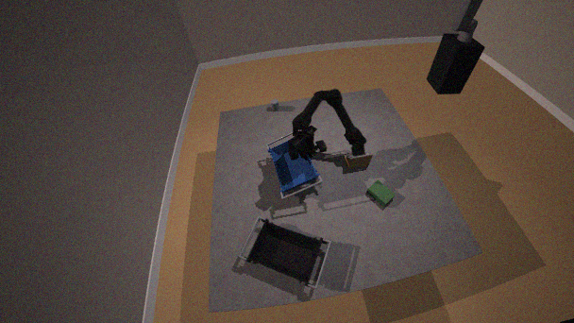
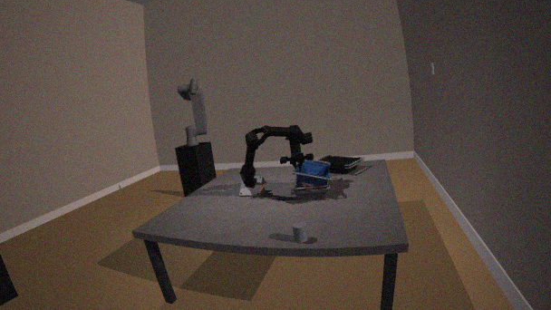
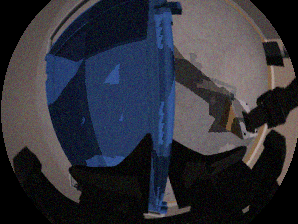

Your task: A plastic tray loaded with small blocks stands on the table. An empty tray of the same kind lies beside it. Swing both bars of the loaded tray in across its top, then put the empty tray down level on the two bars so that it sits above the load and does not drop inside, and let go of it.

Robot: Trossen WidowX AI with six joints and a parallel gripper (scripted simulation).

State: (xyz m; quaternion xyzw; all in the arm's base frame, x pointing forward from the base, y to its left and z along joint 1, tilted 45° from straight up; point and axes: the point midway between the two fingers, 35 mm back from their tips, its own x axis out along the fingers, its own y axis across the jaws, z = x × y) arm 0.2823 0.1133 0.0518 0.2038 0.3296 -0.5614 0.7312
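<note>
Right now the blue tray is 80 mm ahead of my gripper tip, 20 mm to the left of it and 10 mm above it. Round my gripper tip: green block: 380 mm behind, 180 mm to the left, 100 mm below.
</note>
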